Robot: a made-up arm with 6 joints. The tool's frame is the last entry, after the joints. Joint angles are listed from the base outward. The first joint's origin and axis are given. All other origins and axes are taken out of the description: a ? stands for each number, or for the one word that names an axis. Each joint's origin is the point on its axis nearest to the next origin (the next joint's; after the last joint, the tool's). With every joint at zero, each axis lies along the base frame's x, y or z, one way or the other. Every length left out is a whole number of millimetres.
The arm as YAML. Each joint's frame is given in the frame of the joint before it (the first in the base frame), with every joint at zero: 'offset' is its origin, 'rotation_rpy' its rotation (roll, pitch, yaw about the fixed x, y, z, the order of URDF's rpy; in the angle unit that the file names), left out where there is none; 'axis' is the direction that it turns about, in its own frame. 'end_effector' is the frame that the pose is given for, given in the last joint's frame.
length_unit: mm
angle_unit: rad
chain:
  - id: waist
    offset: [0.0, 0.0, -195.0]
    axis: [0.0, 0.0, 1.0]
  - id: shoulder
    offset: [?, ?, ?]
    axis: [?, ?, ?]
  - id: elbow
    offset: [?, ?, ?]
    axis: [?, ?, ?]
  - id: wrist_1
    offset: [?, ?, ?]
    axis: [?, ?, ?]
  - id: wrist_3
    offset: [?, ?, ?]
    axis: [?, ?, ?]
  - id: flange
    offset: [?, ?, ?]
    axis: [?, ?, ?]
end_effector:
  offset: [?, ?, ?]
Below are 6 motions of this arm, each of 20 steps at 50 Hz.
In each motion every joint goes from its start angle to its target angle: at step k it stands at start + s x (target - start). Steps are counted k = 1, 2, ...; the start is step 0. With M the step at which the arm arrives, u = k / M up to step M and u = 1 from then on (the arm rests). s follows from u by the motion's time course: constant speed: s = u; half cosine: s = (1 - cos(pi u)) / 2; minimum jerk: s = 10 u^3 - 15 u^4 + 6 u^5.
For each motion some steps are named. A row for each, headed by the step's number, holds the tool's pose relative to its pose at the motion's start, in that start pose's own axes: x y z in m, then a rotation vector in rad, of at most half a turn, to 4 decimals.
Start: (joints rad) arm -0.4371 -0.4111 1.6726 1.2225 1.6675 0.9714
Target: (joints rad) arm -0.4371 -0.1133 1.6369 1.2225 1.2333 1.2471
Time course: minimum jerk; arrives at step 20
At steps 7, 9, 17, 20:
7: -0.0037 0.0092 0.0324 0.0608 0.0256 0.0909
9: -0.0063 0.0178 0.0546 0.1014 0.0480 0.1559
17: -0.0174 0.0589 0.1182 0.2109 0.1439 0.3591
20: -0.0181 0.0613 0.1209 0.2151 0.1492 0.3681

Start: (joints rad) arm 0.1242 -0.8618 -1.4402 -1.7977 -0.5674 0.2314
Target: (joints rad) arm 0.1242 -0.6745 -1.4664 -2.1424 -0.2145 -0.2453
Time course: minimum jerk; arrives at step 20
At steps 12, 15, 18, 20:
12: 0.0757 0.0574 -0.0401 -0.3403 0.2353 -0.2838
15: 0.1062 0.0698 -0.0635 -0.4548 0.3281 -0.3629
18: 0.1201 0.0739 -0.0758 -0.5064 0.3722 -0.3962
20: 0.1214 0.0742 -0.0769 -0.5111 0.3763 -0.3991

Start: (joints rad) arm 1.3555 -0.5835 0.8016 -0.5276 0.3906 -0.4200
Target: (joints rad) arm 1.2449 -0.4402 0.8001 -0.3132 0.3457 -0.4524
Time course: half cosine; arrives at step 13
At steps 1, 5, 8, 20:
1: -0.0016 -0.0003 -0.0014 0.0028 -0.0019 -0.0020
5: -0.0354 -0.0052 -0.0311 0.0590 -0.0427 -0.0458
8: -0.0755 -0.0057 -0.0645 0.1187 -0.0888 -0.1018
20: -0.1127 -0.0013 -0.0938 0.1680 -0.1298 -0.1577

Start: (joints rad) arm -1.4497 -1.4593 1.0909 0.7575 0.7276 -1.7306
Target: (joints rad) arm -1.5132 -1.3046 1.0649 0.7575 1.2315 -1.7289
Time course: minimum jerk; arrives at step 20
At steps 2, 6, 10, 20:
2: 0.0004 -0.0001 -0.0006 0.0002 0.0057 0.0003
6: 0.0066 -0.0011 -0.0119 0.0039 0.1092 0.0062
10: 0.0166 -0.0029 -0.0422 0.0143 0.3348 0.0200
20: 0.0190 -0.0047 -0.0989 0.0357 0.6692 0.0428

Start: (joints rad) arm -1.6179 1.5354 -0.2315 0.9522 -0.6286 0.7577
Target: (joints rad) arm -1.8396 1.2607 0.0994 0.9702 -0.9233 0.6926
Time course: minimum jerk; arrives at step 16
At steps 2, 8, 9, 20:
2: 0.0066 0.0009 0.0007 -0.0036 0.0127 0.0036
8: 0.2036 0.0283 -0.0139 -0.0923 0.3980 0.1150
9: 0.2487 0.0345 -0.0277 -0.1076 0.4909 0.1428
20: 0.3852 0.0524 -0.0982 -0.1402 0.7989 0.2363

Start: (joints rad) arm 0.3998 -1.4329 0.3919 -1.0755 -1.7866 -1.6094
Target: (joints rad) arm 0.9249 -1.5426 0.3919 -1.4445 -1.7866 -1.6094
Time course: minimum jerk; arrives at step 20
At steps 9, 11, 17, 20:
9: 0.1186 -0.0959 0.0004 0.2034 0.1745 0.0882
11: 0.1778 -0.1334 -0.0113 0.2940 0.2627 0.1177
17: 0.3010 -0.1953 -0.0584 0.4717 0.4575 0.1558
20: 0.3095 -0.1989 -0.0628 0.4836 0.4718 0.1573

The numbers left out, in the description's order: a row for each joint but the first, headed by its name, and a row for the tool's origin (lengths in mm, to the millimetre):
shoulder: xyz 27.0 27.0 0.0, axis 0.0 -1.0 0.0
elbow: xyz -144.0 0.0 390.0, axis -1.0 0.0 0.0
wrist_1: xyz 0.0 -149.0 -144.0, axis 0.0 -1.0 0.0
wrist_3: xyz -115.0 0.0 46.0, axis 0.0 0.0 -1.0
flange: xyz 59.0 -114.0 0.0, axis 1.0 0.0 0.0
tool: xyz 0.0 28.0 315.0

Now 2 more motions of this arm.
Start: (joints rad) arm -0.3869 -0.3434 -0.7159 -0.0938 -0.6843 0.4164
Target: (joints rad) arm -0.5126 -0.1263 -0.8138 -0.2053 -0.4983 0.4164
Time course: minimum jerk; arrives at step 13
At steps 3, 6, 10, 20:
3: -0.0103 -0.0019 -0.0043 0.0019 -0.0183 -0.0029
6: -0.0499 -0.0102 -0.0237 0.0100 -0.0903 -0.0133
10: -0.0998 -0.0238 -0.0559 0.0217 -0.1851 -0.0251
20: -0.1077 -0.0264 -0.0619 0.0237 -0.2006 -0.0268

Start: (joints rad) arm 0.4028 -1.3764 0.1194 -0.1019 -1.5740 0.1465
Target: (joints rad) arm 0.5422 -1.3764 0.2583 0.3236 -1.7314 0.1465
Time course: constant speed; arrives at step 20
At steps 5, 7, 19, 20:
5: 0.0339 0.0416 -0.0009 -0.1056 0.0771 0.0317
7: 0.0474 0.0580 -0.0031 -0.1471 0.1093 0.0462
19: 0.1226 0.1510 -0.0387 -0.3857 0.3170 0.1536
20: 0.1282 0.1582 -0.0432 -0.4048 0.3353 0.1641

